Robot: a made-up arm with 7 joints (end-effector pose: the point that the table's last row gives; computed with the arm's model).
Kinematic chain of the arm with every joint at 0, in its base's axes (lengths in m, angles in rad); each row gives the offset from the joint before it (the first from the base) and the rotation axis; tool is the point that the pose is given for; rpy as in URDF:
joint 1: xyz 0 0 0.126 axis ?
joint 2: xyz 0 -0.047 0.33 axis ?
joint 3: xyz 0 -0.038 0.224 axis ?
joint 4: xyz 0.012 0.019 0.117 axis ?
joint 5: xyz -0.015 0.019 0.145 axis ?
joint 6: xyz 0 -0.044 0.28 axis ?
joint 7: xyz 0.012 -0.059 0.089 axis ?
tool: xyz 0 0 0 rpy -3.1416 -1.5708 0
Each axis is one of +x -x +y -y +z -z.
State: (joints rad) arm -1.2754 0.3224 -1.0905 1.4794 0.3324 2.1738 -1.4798
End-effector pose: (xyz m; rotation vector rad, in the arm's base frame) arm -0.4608 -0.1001 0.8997 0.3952 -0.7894 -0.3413
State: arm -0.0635 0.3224 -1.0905 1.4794 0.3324 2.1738 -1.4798
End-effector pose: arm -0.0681 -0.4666 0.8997 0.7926 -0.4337 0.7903
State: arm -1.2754 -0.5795 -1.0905 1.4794 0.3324 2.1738 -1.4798
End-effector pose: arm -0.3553 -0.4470 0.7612 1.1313 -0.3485 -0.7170
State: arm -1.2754 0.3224 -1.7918 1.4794 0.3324 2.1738 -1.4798
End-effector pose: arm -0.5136 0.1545 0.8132 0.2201 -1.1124 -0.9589
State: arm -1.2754 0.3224 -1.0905 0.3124 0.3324 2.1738 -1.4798
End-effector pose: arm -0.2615 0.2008 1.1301 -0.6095 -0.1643 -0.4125
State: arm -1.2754 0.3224 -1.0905 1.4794 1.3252 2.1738 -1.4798
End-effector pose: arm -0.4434 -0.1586 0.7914 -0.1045 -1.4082 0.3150
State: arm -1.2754 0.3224 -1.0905 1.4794 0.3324 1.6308 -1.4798
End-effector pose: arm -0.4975 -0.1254 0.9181 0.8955 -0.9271 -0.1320
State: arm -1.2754 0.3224 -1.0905 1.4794 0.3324 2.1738 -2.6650
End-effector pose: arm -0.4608 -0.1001 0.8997 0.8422 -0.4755 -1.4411
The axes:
joint 1: +z
joint 2: -y
joint 3: +z
joint 4: +y
joint 5: +z
joint 6: -y
joint 7: +x

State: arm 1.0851 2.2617 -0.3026 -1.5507 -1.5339 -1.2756 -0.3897
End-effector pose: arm 0.0501 0.0758 -0.0224 0.6888 0.5634 -0.6482
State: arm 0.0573 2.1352 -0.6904 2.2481 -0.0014 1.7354 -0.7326
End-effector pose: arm -0.2562 -0.4094 0.6015 0.2572 -0.7974 2.7172
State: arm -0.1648 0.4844 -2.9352 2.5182 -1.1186 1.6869 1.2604
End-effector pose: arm -0.3873 -0.1740 0.3608 -0.1840 -2.9369 0.3182
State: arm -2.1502 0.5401 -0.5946 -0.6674 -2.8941 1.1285 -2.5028
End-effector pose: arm 0.4219 0.3020 1.0213 0.0013 1.6618 0.8810
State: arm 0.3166 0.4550 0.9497 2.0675 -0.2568 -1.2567 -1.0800
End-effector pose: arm 0.1539 0.2336 0.6654 1.2182 1.5077 -1.6760
